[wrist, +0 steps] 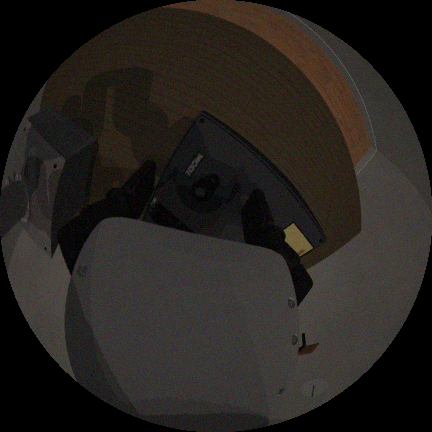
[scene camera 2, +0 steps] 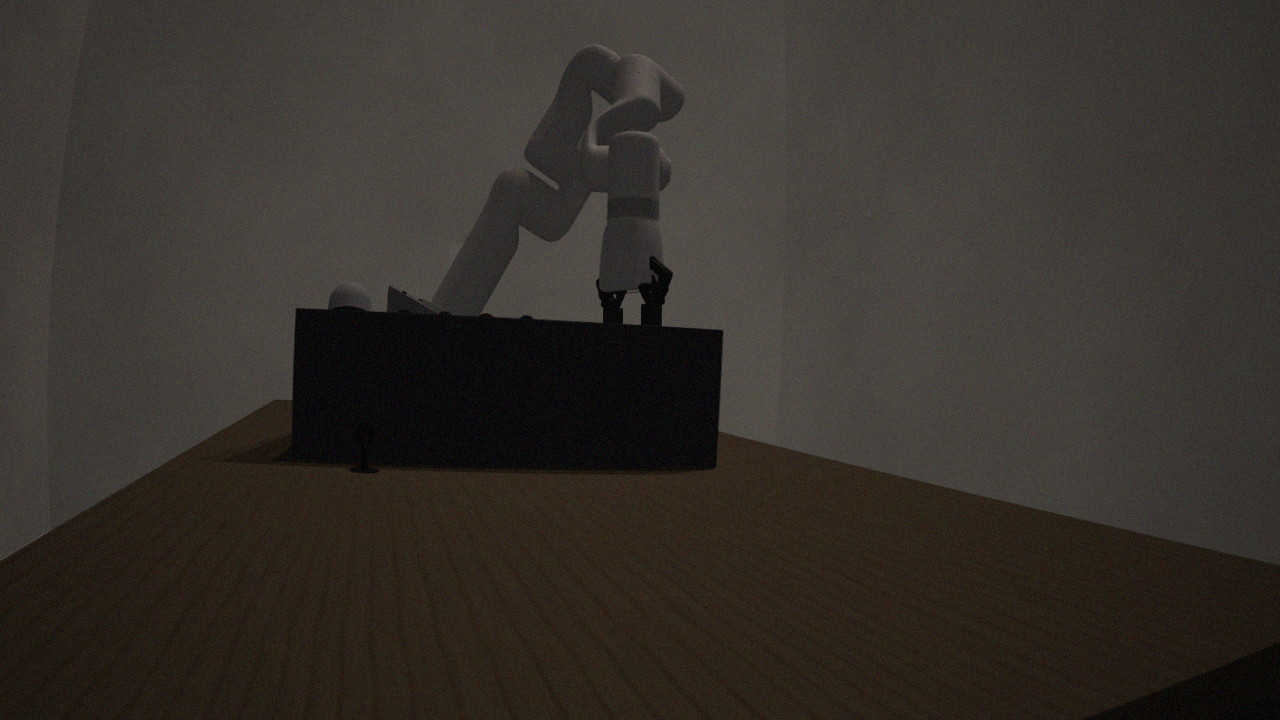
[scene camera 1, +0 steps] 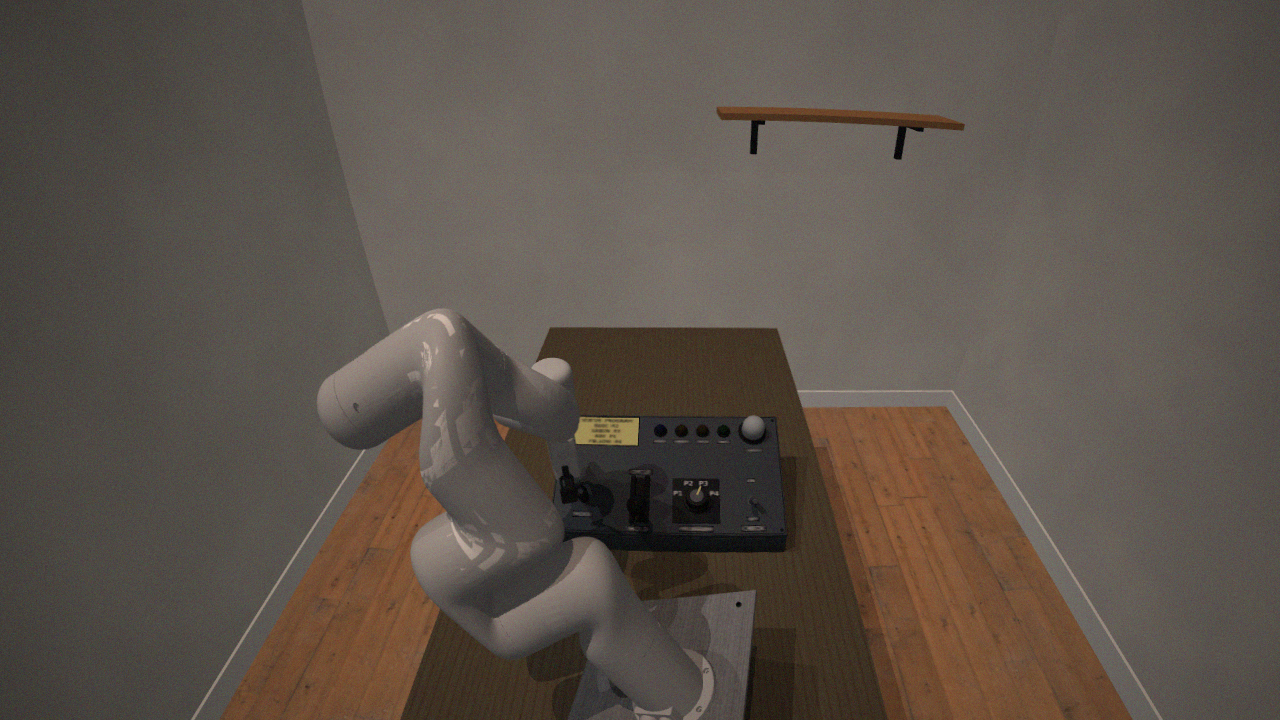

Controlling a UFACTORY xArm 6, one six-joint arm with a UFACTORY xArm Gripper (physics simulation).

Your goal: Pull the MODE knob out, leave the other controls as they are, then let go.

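Frame: origin at the arm's base, x left, y back, z up, level; metres.
Seen in the pictures: gripper, fingertip midpoint: (wrist: 201, 186) (scene camera 1: 566, 484); arm's base, link origin: (scene camera 1: 674, 691).
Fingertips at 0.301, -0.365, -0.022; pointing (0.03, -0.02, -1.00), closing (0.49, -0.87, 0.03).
Offsets run from my fingertips to a thing's top centre, as dx, dy, dz. "spot": to the spot under its first point.
The dark control panel (scene camera 1: 733, 463) (scene camera 2: 507, 394) (wrist: 212, 137) stands on the table. The black round MODE knob @(-0.022, -0.016, -0.026) (wrist: 202, 191) stands beside its MODE label @(-0.025, +0.000, -0.082) (wrist: 194, 164) in the wrist view; its height above the panel is hard to judge. My gripper (scene camera 2: 631, 315) (wrist: 201, 186) is open and empty, pointing down over the panel, with its black fingers spread on either side of the knob in the wrist view. In scene camera 1 the arm partly hides this corner. In scene camera 2 the panel's back wall hides the knob, and the fingertips show just above its top edge.
Beside the knob are a black slider @(-0.144, -0.019, +0.005) (scene camera 1: 639, 497), a rotary selector @(-0.256, -0.073, -0.032) (scene camera 1: 697, 497), a small toggle (scene camera 1: 756, 506), several round buttons and a white ball-shaped control @(spot: -0.352, -0.223, +0.028) (scene camera 1: 752, 428). A yellow note @(spot: -0.028, -0.189, -0.008) (scene camera 1: 607, 430) (wrist: 298, 239) lies at the panel's back left. A small dark object @(spot: -0.312, -0.331, -0.136) (scene camera 2: 364, 447) stands behind the panel.
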